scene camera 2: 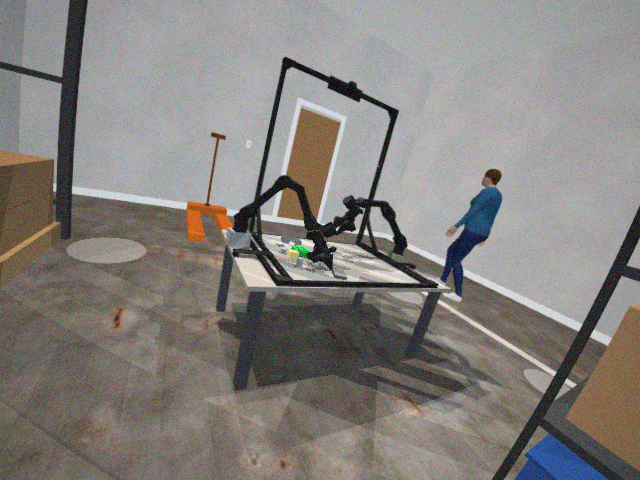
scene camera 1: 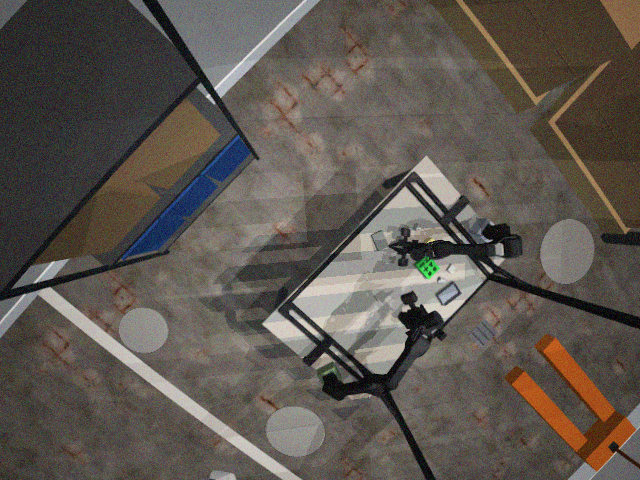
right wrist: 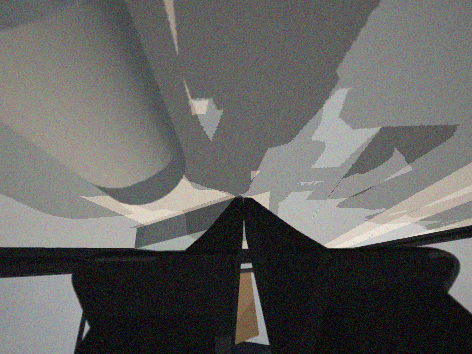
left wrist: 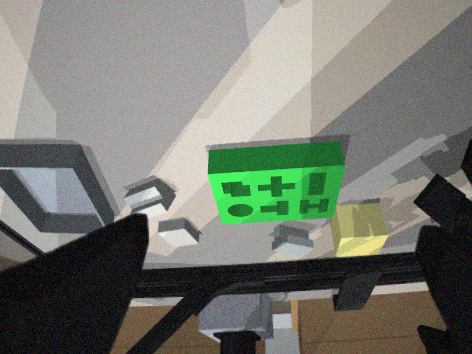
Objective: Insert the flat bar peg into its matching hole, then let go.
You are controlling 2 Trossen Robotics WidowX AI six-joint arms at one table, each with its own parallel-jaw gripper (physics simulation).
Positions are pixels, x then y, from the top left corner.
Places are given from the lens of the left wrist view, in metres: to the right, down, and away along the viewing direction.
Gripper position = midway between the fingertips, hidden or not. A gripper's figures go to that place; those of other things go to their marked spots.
my left gripper (left wrist: 285, 233): 0.01, 0.02, 0.11
green hole block (left wrist: 297, 181): 0.05, 0.00, 0.30
yellow block (left wrist: 360, 229): 0.13, 0.05, 0.36
grey tray (left wrist: 56, 190): -0.18, 0.01, 0.35
The marked spots on the green hole block and the grey tray are 0.24 m apart.
